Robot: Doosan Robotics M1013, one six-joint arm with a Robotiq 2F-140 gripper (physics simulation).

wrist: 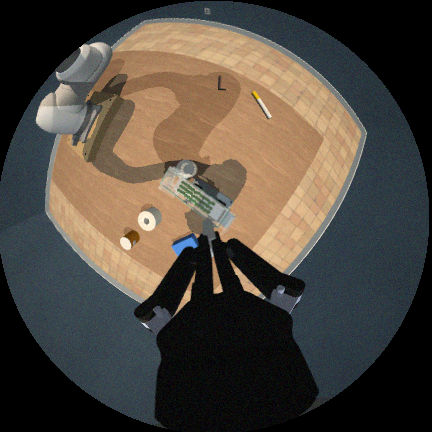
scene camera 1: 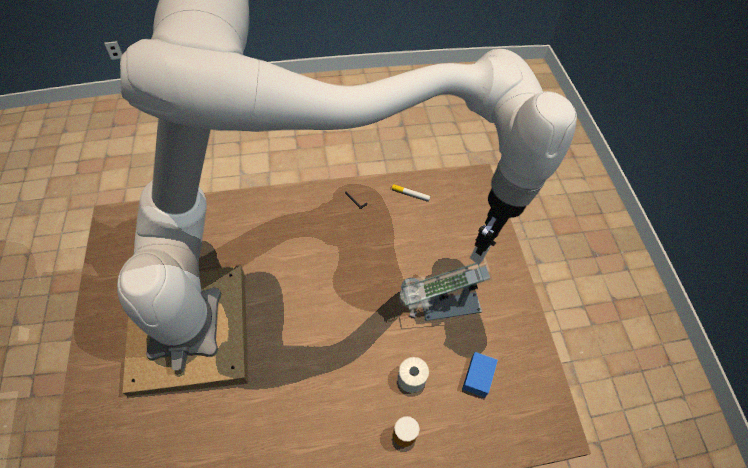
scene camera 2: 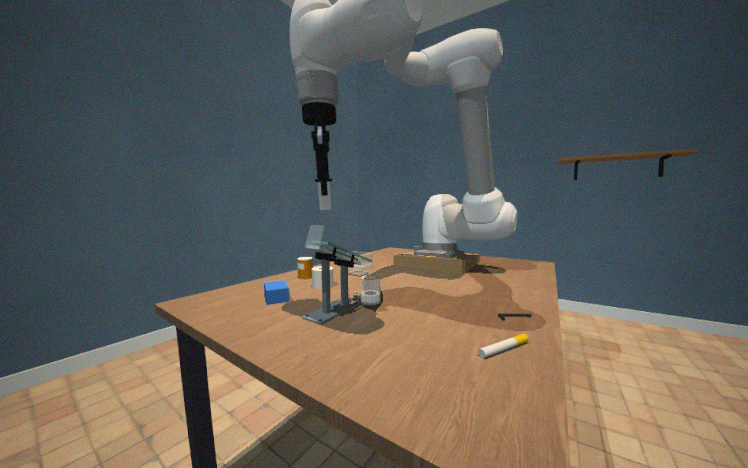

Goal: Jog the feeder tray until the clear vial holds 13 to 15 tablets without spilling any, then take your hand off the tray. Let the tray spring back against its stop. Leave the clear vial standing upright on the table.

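Pixels of known places: gripper, between the fingertips: (wrist: 207, 226) (scene camera 1: 476, 259) (scene camera 2: 325, 209); arm's base, origin of its link: (wrist: 86, 119) (scene camera 1: 185, 324) (scene camera 2: 439, 254).
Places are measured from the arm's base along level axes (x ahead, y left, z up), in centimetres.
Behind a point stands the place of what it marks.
The clear feeder tray (scene camera 1: 445, 285) @[x 65.4, y 1.2, z 10.6 cm] (scene camera 2: 337, 252) @[x 70.0, y 4.6, z 10.9 cm] (wrist: 196, 197) @[x 66.4, y 2.4, z 11.0 cm] slopes on its grey stand (scene camera 1: 462, 310) @[x 72.2, y 0.8, z -3.9 cm] (scene camera 2: 326, 289) @[x 72.5, y 3.2, z 2.1 cm] and holds rows of green tablets. Its raised end has an upright pale plate (scene camera 1: 481, 273) @[x 73.8, y 2.0, z 13.9 cm] (scene camera 2: 315, 236) @[x 75.5, y 3.2, z 15.2 cm]. The clear vial (scene camera 2: 371, 291) @[x 60.4, y 7.4, z -0.6 cm] (wrist: 187, 169) @[x 58.5, y 5.3, z -1.9 cm] stands upright on the table by the tray's low end; I cannot count any tablets in it. My gripper (scene camera 1: 478, 253) @[x 70.9, y 1.7, z 21.2 cm] (scene camera 2: 324, 198) @[x 70.9, y 1.7, z 21.2 cm] (wrist: 207, 226) @[x 70.9, y 1.7, z 21.2 cm] is shut with nothing between its fingertips. It points down above the tray's raised end, apart from it in the second scene view.
A blue box (scene camera 1: 481, 374) @[x 73.0, y -18.2, z -0.4 cm] (scene camera 2: 276, 292) @[x 75.5, y -13.7, z -1.3 cm] (wrist: 184, 245) @[x 72.5, y -16.7, z -0.5 cm], a white roll (scene camera 1: 421, 378) (scene camera 2: 322, 277) and a white-capped amber bottle (scene camera 1: 406, 429) @[x 52.8, y -30.3, z 2.9 cm] (scene camera 2: 304, 268) @[x 54.9, y -28.1, z -0.4 cm] stand beyond the stand. A yellow-and-white marker (scene camera 1: 410, 192) @[x 63.1, y 40.7, z -3.1 cm] (scene camera 2: 503, 346) @[x 64.8, y 41.2, z -3.3 cm] and a black hex key (scene camera 1: 354, 200) @[x 45.9, y 39.3, z -3.9 cm] lie on the other side.
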